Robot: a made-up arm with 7 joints.
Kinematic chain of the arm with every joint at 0, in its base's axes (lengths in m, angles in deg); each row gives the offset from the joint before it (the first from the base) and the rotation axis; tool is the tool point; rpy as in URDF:
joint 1: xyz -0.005 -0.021 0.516 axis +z
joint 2: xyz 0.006 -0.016 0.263 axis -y
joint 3: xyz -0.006 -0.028 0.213 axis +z
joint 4: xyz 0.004 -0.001 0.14 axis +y
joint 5: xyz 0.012 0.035 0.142 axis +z
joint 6: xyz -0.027 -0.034 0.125 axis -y
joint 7: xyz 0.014 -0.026 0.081 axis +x
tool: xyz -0.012 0.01 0 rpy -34.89 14.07 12.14
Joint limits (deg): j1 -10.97..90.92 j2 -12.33..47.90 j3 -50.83..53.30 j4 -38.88..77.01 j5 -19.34..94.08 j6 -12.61..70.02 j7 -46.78..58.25
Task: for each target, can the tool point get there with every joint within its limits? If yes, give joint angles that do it. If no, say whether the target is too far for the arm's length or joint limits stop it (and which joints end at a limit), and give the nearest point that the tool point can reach.
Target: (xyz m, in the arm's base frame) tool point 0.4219 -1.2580 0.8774
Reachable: no: too far | nearest point 0.1608 -0.6143 0.9986 | short by 0.705 m
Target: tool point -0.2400 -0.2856 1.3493
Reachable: yes | joints 37.97 38.58 42.79 3.70 68.60 55.53 13.31
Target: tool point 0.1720 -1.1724 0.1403
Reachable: no: too far | nearest point 0.0734 -0.5986 0.9308 | short by 0.982 m
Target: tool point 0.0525 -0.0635 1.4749
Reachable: yes | joints 74.23 -1.37 11.14 -0.91 -1.74 21.43 -2.62
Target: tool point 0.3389 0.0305 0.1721
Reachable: no: joint limits stop it (at a limit: joint 2, joint 4, joint 5, joint 6, joint 7) | nearest point 0.3800 0.0367 1.0515 | short by 0.880 m
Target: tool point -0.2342 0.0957 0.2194
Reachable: no: joint limits stop it (at a limit: joint 1, joint 2, joint 4, joint 5, joint 6, joint 7) | nearest point -0.5525 0.0940 0.9242 | short by 0.773 m
